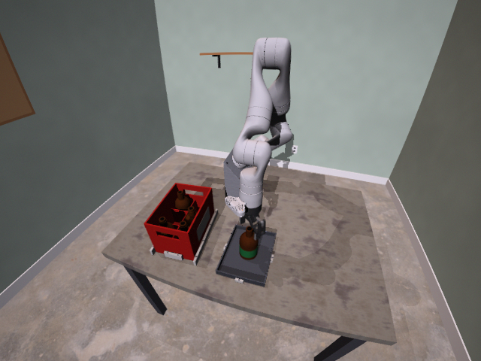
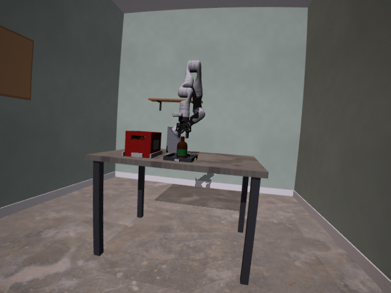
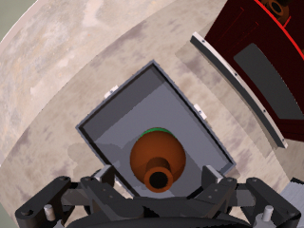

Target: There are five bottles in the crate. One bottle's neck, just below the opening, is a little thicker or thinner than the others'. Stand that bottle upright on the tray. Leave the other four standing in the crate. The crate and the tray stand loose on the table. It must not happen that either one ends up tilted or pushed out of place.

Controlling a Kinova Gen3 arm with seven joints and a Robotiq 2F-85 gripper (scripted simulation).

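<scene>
Now: hand 140 mm above the dark tray. The rest, counted from my hand: crate: 300 mm to the right, 70 mm below, 30 mm behind.
</scene>
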